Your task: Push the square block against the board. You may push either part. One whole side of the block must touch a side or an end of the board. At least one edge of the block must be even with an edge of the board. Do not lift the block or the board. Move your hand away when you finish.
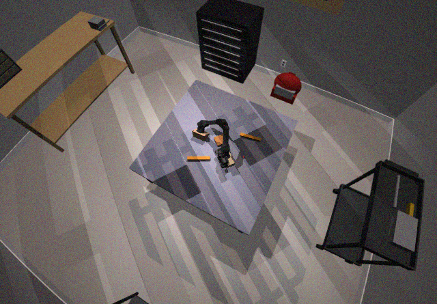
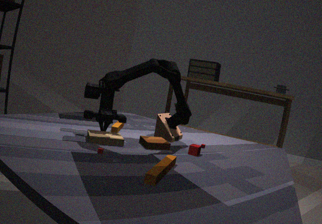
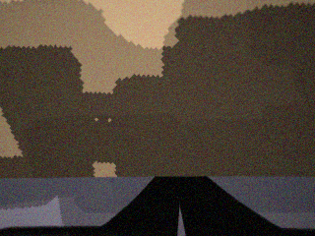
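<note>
My gripper tip is now 19 cm to the right of the darker brown block, 14 cm past it and 1 cm below it. Round my gripper tip: board (5 cm to the left, 3 cm ahead, 1 cm above).
</note>
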